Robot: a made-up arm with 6 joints.
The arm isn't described. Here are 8 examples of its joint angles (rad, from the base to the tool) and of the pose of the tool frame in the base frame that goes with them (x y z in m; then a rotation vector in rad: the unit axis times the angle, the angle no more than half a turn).
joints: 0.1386 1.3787 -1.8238 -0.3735 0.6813 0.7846
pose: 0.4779 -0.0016 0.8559 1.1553 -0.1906 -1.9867
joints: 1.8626 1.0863 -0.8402 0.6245 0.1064 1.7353
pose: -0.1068 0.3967 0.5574 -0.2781 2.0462 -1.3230
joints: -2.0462 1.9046 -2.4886 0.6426 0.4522 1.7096
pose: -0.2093 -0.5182 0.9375 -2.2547 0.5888 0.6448
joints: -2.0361 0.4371 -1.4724 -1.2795 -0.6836 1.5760
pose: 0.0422 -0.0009 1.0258 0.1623 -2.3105 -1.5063
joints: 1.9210 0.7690 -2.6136 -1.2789 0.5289 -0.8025
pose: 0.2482 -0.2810 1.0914 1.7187 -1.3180 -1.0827
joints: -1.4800 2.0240 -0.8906 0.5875 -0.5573 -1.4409
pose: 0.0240 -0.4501 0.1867 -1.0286 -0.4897 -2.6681
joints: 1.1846 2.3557 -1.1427 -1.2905 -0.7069 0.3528
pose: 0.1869 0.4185 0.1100 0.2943 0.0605 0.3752
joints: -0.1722 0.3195 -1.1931 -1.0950 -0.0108 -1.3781
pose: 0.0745 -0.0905 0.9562 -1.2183 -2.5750 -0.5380
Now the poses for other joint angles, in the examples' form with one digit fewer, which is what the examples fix.
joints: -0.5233 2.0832 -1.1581 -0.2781 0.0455 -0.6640
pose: 0.428 -0.291 0.208 -0.413 -0.374 -1.596
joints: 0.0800 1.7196 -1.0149 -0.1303 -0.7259 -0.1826
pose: 0.553 0.016 0.401 0.850 -0.792 -1.361
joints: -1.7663 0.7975 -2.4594 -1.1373 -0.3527 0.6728
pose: 0.049 0.249 1.149 -0.641 -2.955 -0.389
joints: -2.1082 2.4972 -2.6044 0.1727 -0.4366 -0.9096
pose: -0.394 -0.657 0.661 1.152 1.662 1.765
